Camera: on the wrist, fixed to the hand. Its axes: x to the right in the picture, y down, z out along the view.
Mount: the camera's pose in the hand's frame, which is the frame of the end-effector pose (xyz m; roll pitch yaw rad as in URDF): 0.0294 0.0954 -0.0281 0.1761 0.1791 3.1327
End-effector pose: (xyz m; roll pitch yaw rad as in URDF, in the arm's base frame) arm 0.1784 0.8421 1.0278 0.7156 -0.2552 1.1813
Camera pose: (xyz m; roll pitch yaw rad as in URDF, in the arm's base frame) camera 0.1016 0.8931 1.0753 -0.5807 0.3822 -2.0938
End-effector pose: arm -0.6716 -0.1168 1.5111 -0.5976 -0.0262 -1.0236
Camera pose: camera -0.6014 -0.1108 1.4350 0.7842 0.1789 2.2126
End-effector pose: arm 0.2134 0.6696 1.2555 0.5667 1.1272 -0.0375
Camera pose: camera 0.2544 0.7637 1.2408 -0.2297 -0.9724 2.9202
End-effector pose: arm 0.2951 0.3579 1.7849 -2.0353 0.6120 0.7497
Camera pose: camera 0.3284 0.2962 1.7085 2.0857 -0.6741 -2.1815
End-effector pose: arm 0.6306 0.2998 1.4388 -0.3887 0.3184 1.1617
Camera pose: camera 0.5627 0.3384 1.3706 0.5516 -0.1489 -1.9198
